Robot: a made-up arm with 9 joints.
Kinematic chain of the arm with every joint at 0, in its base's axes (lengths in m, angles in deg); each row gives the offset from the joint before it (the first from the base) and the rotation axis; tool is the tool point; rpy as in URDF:
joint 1: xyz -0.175 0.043 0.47 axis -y
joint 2: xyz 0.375 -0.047 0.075 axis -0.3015 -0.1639 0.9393
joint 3: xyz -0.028 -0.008 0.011 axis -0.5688 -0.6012 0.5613
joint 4: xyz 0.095 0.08 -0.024 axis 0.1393 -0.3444 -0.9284
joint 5: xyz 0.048 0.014 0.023 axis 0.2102 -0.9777 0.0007
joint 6: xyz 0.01 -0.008 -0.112 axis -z
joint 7: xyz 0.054 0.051 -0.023 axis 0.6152 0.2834 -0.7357
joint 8: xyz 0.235 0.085 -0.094 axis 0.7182 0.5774 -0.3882
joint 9: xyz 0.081 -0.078 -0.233 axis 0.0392 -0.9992 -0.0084
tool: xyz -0.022 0.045 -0.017 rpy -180 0 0
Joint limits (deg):
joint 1: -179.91..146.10
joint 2: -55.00..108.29
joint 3: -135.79..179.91
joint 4: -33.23..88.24
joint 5: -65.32..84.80
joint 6: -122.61..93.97
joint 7: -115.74..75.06
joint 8: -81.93..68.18
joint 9: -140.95..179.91
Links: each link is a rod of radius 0.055 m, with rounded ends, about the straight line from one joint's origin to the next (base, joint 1, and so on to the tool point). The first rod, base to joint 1, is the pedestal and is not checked.
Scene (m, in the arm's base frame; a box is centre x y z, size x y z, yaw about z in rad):
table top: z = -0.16
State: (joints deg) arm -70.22 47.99 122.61 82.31 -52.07 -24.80 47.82 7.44 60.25
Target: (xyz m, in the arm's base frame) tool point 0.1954 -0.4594 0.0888
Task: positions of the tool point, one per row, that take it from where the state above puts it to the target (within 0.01 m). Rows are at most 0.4 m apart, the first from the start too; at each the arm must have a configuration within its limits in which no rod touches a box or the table.
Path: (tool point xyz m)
1: -0.2643 0.5454 0.0161
2: -0.2857 0.4968 0.0463
3: -0.3354 0.3960 0.0555
4: -0.3657 0.2187 0.0190
5: -0.3012 -0.0239 -0.0400
6: -0.1003 -0.2774 -0.0447
7: 0.1954 -0.4594 0.0888

